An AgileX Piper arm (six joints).
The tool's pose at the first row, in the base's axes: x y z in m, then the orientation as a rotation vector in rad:
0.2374 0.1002 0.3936 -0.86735 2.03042 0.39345
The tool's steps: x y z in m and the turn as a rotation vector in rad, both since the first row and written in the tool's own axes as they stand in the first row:
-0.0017 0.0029 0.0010 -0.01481 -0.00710 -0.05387
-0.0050 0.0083 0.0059 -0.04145 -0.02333 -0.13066
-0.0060 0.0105 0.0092 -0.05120 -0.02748 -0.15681
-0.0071 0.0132 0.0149 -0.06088 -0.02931 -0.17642
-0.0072 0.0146 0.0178 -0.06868 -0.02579 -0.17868
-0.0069 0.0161 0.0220 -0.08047 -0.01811 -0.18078
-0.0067 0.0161 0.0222 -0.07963 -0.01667 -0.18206
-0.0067 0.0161 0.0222 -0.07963 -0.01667 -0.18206
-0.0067 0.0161 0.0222 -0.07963 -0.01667 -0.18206
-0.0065 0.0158 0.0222 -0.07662 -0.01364 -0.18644
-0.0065 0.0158 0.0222 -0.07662 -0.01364 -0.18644
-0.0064 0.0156 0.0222 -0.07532 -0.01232 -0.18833
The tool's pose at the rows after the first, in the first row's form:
0.2366 0.1035 0.3943 -0.92645 1.99551 0.38151
0.2370 0.1115 0.3939 -1.01031 1.93797 0.37209
0.2378 0.1154 0.3928 -1.03939 1.91905 0.36897
0.2397 0.1209 0.3903 -1.06301 1.90566 0.36859
0.2405 0.1236 0.3886 -1.07128 1.90697 0.37410
0.2418 0.1269 0.3859 -1.08349 1.91178 0.38233
0.2419 0.1269 0.3857 -1.08476 1.91240 0.38022
0.2419 0.1269 0.3857 -1.08476 1.91240 0.38022
0.2419 0.1269 0.3857 -1.08476 1.91240 0.38022
0.2420 0.1266 0.3855 -1.08824 1.91284 0.37353
0.2420 0.1266 0.3855 -1.08824 1.91284 0.37353
0.2421 0.1264 0.3854 -1.08975 1.91303 0.37063

